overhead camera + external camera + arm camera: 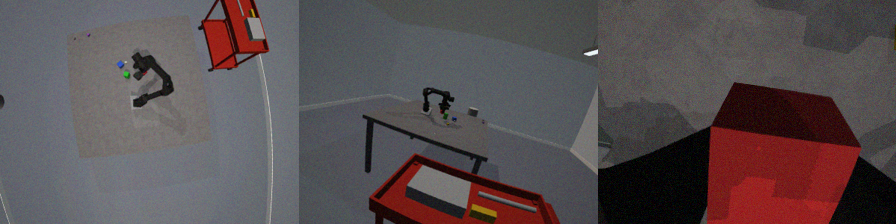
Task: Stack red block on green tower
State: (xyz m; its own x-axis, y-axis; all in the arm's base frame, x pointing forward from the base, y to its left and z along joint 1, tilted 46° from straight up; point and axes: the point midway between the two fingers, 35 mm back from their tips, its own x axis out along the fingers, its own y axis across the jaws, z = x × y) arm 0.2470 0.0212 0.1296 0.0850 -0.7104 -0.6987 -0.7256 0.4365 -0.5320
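My gripper tip is 110 mm short of the blue block, 220 mm to the right of it and 90 mm above it. Round my gripper tip: small yellow piece 120 mm ahead, 40 mm to the right, 100 mm below; red block 10 mm above.
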